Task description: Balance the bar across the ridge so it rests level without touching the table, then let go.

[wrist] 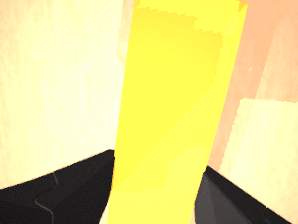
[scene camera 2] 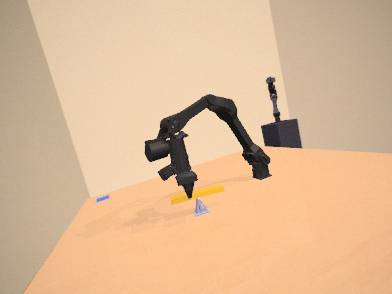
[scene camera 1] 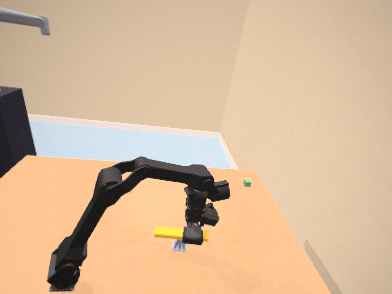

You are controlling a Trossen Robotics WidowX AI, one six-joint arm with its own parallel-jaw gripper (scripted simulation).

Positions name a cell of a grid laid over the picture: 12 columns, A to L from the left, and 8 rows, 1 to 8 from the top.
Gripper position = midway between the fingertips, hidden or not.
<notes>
My gripper (scene camera 1: F7) carries a yellow bar (wrist: H3).
My gripper also shows in the wrist view (wrist: G6) and in scene camera 2 (scene camera 2: F6).
</notes>
